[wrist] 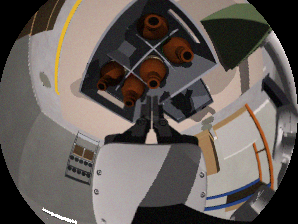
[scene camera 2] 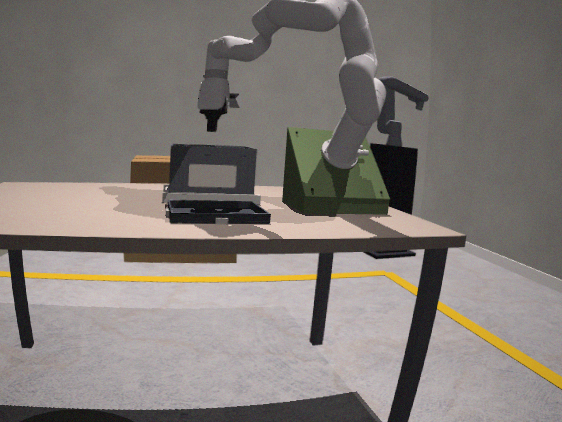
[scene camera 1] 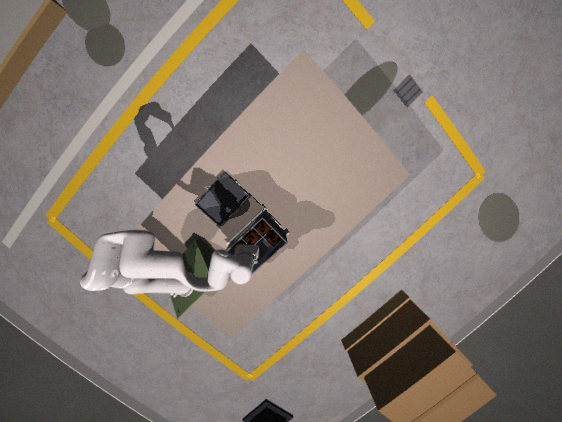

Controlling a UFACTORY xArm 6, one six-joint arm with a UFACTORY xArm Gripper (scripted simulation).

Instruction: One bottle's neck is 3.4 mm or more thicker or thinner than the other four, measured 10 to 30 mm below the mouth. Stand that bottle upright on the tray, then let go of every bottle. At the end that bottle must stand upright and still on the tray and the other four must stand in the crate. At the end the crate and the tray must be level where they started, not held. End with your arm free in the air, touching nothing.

Note:
I see my gripper, a flat dark tray and a dark crate.
My gripper also shows in the wrist view.

